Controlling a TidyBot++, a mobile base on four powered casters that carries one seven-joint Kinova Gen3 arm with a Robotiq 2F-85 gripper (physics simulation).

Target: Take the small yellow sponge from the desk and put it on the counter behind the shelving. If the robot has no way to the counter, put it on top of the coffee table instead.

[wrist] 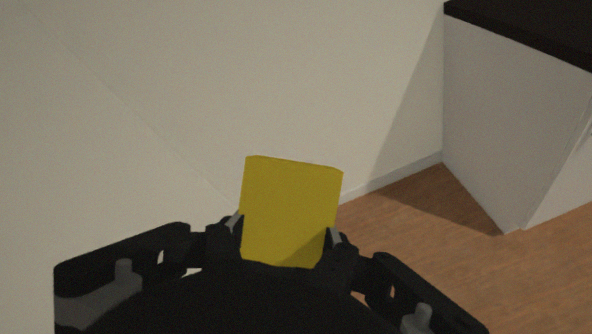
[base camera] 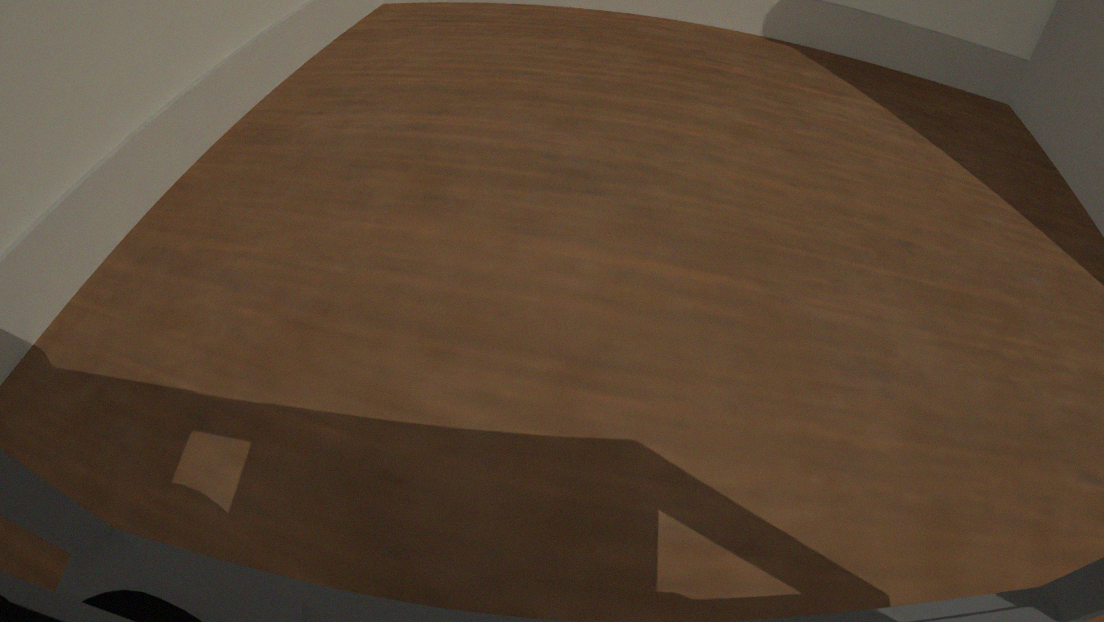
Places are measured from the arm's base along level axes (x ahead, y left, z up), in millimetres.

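Where they show: gripper, fingertip midpoint: point(wrist: 284, 230).
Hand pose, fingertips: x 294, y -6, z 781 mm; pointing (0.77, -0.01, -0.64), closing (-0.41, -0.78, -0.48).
After its pixels a point has its place.
The yellow sponge point(wrist: 290, 210) @(y -19, x 292, z 800 mm) is between the two fingertips of my gripper point(wrist: 284, 230) @(y -6, x 294, z 781 mm) in the wrist view, its far end sticking out past them. The gripper is shut on the sponge and holds it up in the air, with a wall behind it. A counter point(wrist: 520, 35) @(y -717, x 644, z 495 mm) with a dark top and a white side stands at the upper right of the wrist view; part of it is cut off by the frame's edge. The desk, the shelving and the coffee table do not show in either view.
In the base camera view, wooden floor point(base camera: 579, 254) @(y 11, x 472, z -397 mm) lies ahead, with a pale wall point(base camera: 115, 92) @(y 527, x 570, z -255 mm) along the left and a wall base point(base camera: 888, 57) @(y -511, x 1023, z -377 mm) across the far right. A shadow falls across the near floor. In the wrist view, a wall corner meets the counter's side.
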